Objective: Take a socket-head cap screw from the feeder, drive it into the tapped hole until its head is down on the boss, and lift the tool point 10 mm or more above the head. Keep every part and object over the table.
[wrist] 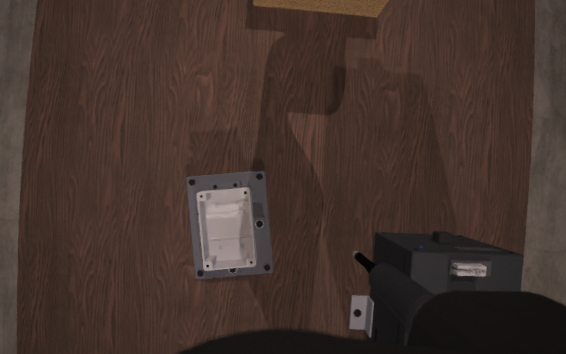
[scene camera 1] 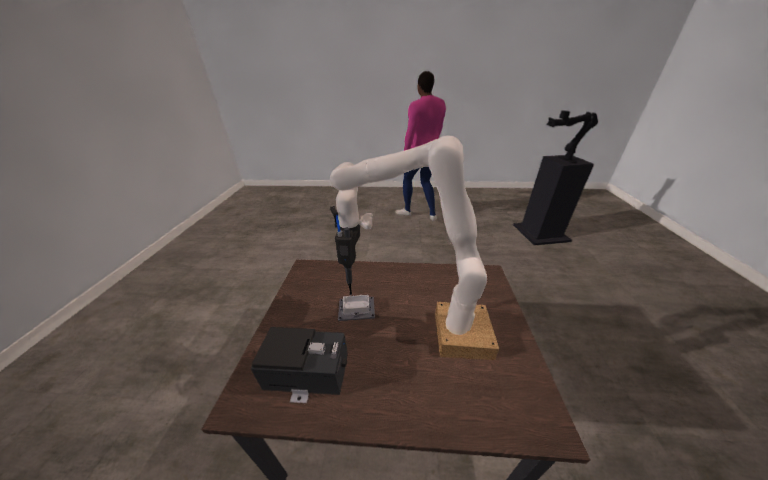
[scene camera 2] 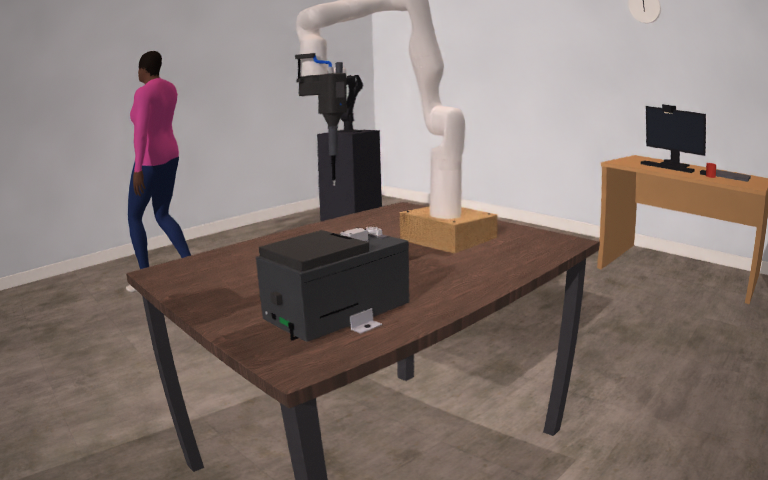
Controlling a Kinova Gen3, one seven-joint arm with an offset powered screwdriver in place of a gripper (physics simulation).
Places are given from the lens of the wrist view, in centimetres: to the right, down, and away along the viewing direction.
black screw feeder (wrist: 428,266): 18, 11, 38
white housing (wrist: 228,225): -9, 8, 50
The marked spots on the black screw feeder and the white housing are 30 cm apart.
